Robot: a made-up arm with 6 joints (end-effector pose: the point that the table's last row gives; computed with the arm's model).
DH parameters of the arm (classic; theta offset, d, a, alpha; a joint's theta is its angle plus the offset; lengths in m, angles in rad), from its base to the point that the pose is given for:
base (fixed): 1.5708 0.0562 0 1.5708
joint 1: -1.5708 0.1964 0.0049 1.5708
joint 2: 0 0.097 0.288 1.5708
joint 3: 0 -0.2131 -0.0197 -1.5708
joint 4: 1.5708 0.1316 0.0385 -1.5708
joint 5: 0 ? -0.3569 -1.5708
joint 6: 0 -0.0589 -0.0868 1.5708
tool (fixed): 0 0.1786 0 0
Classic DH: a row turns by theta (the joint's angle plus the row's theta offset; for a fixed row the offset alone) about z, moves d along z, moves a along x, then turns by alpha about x.
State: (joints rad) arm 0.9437 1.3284 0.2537 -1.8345 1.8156 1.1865
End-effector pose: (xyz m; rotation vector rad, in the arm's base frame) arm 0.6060 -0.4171 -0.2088 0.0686 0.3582 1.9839
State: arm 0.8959 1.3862 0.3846 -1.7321 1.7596 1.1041
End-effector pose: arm 0.5323 -0.4901 -0.1612 0.1395 0.4256 1.7256
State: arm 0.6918 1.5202 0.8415 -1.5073 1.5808 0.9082
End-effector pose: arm 0.2514 -0.5460 0.0617 0.2438 0.6081 0.9286
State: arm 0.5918 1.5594 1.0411 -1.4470 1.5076 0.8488
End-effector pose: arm 0.1513 -0.4866 0.1664 0.2450 0.6576 0.6052
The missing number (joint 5, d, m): -0.0377
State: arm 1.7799 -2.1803 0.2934 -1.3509 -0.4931 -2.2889
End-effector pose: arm 0.2653 -0.0519 0.0666 1.3228 0.1006 1.5588
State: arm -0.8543 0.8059 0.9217 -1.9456 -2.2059 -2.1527
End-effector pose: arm 0.5722 -0.3897 -0.2157 2.4775 -0.2653 0.1177
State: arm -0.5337 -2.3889 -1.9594 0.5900 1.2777 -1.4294
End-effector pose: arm -0.5574 0.4593 0.3475 -0.5867 -0.8933 -1.0096
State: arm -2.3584 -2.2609 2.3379 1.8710 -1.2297 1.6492
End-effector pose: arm -0.1271 0.1059 0.1611 -0.9935 2.4600 -1.6366
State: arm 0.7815 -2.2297 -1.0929 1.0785 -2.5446 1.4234
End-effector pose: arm -0.0786 -0.1324 -0.1839 -0.2084 -0.6541 2.3649
